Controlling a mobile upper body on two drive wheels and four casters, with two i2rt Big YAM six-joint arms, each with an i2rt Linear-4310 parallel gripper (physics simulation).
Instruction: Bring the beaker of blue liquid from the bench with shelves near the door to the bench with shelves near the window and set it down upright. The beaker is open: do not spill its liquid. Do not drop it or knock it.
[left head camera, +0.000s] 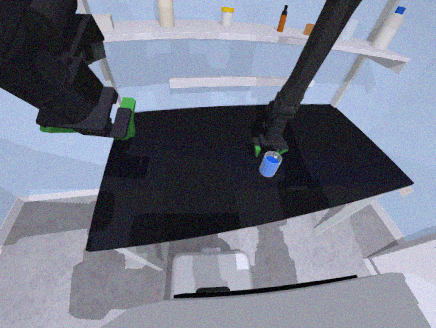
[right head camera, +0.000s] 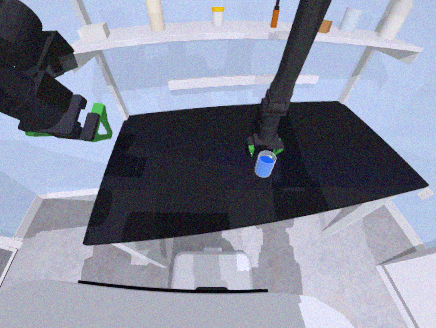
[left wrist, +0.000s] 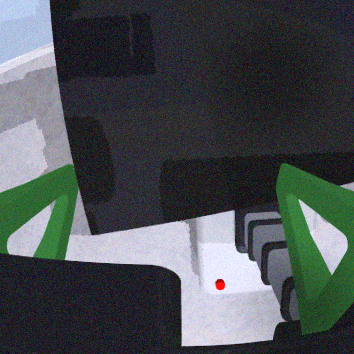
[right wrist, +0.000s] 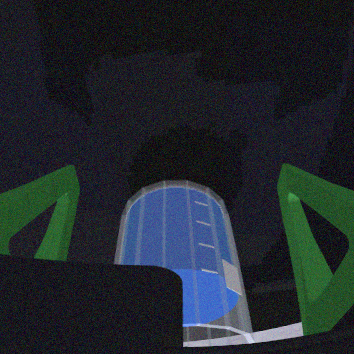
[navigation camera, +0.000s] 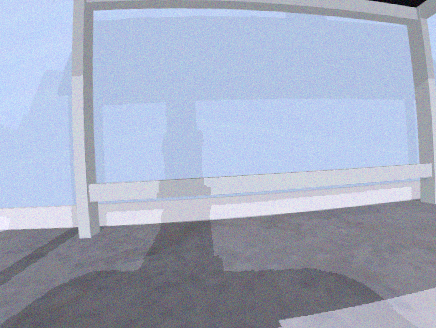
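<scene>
The beaker of blue liquid (left head camera: 269, 165) (right head camera: 265, 165) (right wrist: 172, 235) stands upright on the black bench top (left head camera: 190, 145) (right head camera: 185, 145) (left wrist: 215, 110). My right gripper (left head camera: 271, 151) (right head camera: 265, 151) (right wrist: 177, 175) is open, low at the far side of the beaker. In the right wrist view the beaker lies between the two green fingers, with a gap on each side; its near rim is partly hidden by the dark gripper body. My left gripper (left head camera: 92, 131) (right head camera: 70, 131) (left wrist: 176, 175) is open and empty, high over the left end of the bench.
A shelf (left head camera: 200, 33) (right head camera: 190, 40) behind the bench bears a cream bottle (left head camera: 166, 12), a yellow-capped jar (left head camera: 227, 16), an orange dropper bottle (left head camera: 282, 21) and a blue-capped bottle (left head camera: 389, 30). My right arm passes in front of it. The navigation camera shows a bench frame's crossbar (navigation camera: 300, 176).
</scene>
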